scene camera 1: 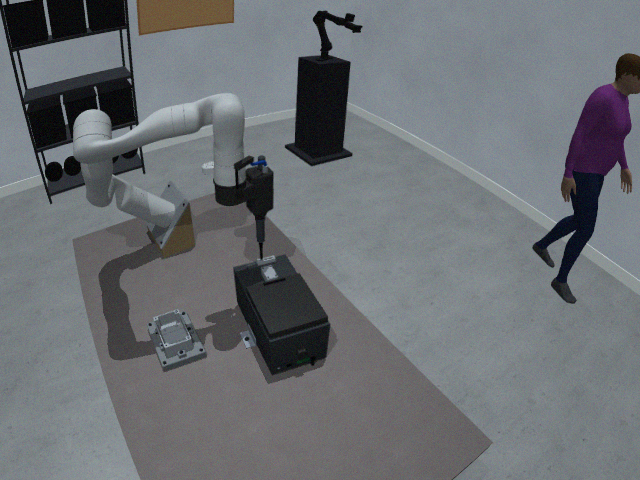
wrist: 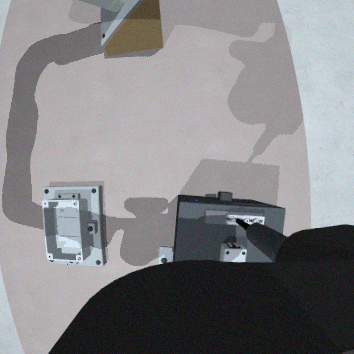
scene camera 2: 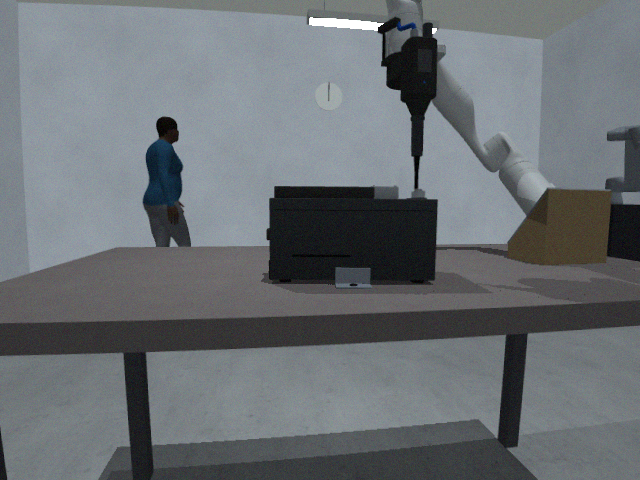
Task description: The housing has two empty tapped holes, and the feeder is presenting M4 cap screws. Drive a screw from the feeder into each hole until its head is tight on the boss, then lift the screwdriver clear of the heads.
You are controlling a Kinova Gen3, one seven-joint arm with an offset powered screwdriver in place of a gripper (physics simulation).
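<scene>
The black screwdriver (scene camera 1: 261, 256) (scene camera 2: 416, 187) (wrist: 239, 221) points straight down, its thin bit tip at the small light presenter strip (scene camera 1: 266, 259) (scene camera 2: 418, 194) (wrist: 257, 220) on top of the dark feeder (scene camera 1: 292, 304) (scene camera 2: 351, 232) (wrist: 197, 240). In the wrist view the tip is over the strip's left end, and small round shapes show to its right. Whether a screw is on the bit is too small to tell. The grey open-topped housing (scene camera 1: 179, 347) (wrist: 80, 232) stands on its fixture plate (scene camera 1: 173, 361) (wrist: 98, 240), apart from the feeder. Its holes cannot be made out clearly.
A small metal bracket (scene camera 1: 247, 339) (scene camera 2: 353, 285) (wrist: 165, 255) sits beside the feeder. The arm's wooden wedge base (scene camera 1: 180, 237) (scene camera 2: 576, 227) (wrist: 137, 37) stands on the brown table (scene camera 1: 320, 423) (scene camera 2: 155, 304) (wrist: 150, 100). People walk beyond the table: one in purple (scene camera 1: 599, 129), one in blue (scene camera 2: 164, 167).
</scene>
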